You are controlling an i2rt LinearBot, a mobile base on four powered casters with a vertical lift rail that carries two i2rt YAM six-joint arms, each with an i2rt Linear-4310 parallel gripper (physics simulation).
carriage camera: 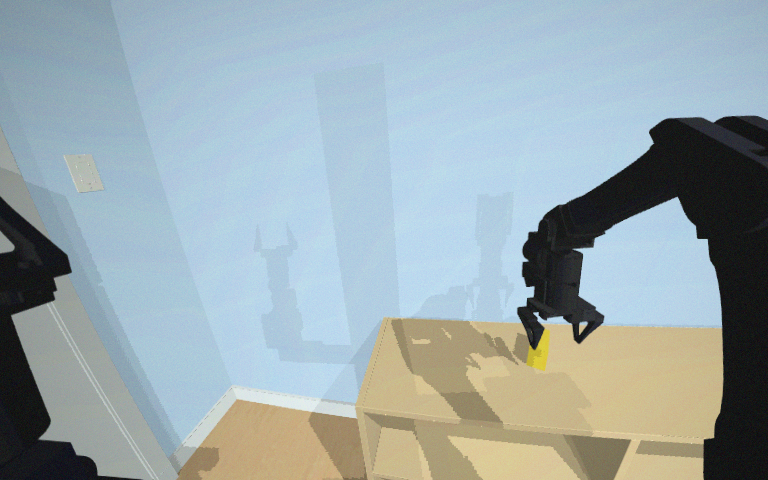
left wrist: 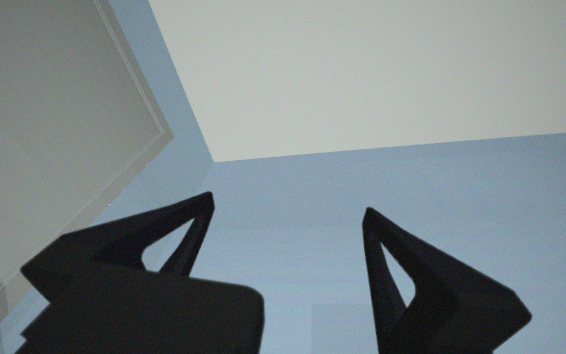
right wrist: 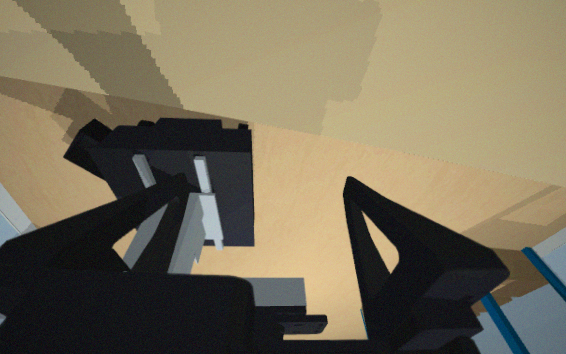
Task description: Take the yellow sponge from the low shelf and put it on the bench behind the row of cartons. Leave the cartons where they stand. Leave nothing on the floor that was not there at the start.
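Frame: origin at the left arm's base, x ahead, y left, z up, level; centimetres.
Where they show: left gripper, between the fingertips: (left wrist: 286, 207); right gripper, between the fingertips: (carriage camera: 555, 345) (right wrist: 266, 183); right arm's base, origin of its link: (right wrist: 263, 322).
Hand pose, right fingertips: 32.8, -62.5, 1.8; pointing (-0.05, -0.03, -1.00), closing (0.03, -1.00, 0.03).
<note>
Each offset is from my right fingertips to the top centre of the thing, as dx, dy, dz. "*": to the spot under its first point. Level surfaces: height alone.
The yellow sponge {+14.8, -6.6, -11.2} (carriage camera: 539, 360) is on the top board of the pale wooden shelf unit {* +3.0, -26.5, -17.3} (carriage camera: 640, 384) (right wrist: 450, 90), at the right of the carriage view. My right gripper (carriage camera: 556, 344) (right wrist: 266, 183) is open and empty, pointing down above that board. Its left finger overlaps the sponge in the carriage view; whether they touch I cannot tell. The sponge does not show in the right wrist view. My left gripper (left wrist: 286, 207) is open and empty, in front of wall and ceiling. The cartons and the bench do not show in these views.
A blue wall (carriage camera: 254, 141) stands behind the shelf unit. Compartments open below its top board. Wooden floor {dz -78.4} (carriage camera: 271, 435) (right wrist: 300, 200) and a white baseboard (carriage camera: 283, 400) lie left of it. The robot's dark base (right wrist: 230, 195) and blue bars (right wrist: 505, 325) show in the right wrist view.
</note>
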